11 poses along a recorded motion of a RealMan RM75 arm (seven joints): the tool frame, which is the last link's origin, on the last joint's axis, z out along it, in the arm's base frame.
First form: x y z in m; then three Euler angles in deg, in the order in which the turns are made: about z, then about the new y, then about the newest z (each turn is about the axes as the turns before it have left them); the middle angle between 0 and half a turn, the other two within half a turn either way.
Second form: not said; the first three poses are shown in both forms.
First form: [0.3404 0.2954 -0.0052 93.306 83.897 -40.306]
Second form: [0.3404 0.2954 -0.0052 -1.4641 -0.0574 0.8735]
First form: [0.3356 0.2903 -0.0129 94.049 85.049 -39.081]
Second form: [0.3356 0.2903 -0.0129 -1.4842 -0.0704 0.8948]
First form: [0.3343 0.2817 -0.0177 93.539 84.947 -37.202]
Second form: [0.3343 0.2817 -0.0177 -1.4824 -0.0615 0.9269]
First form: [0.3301 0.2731 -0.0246 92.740 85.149 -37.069]
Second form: [0.3301 0.2731 -0.0246 -1.4860 -0.0477 0.9279]
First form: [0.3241 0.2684 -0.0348 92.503 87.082 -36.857]
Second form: [0.3241 0.2684 -0.0348 -1.5198 -0.0436 0.9297]
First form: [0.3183 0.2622 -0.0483 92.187 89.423 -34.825]
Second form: [0.3183 0.2622 -0.0483 -1.5607 -0.0382 0.9634]
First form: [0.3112 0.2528 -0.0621 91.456 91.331 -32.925]
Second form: [0.3112 0.2528 -0.0621 -1.5940 -0.0254 0.9956]
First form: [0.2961 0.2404 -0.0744 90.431 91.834 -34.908]
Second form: [0.2961 0.2404 -0.0744 -1.6028 -0.0075 0.9613]
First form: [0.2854 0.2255 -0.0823 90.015 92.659 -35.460]
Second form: [0.2854 0.2255 -0.0823 -1.6172 -0.0003 0.9519]
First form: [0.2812 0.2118 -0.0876 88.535 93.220 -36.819]
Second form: [0.2812 0.2118 -0.0876 -1.6270 0.0255 0.9296]
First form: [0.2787 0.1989 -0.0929 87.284 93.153 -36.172]
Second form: [0.2787 0.1989 -0.0929 -1.6259 0.0473 0.9421]
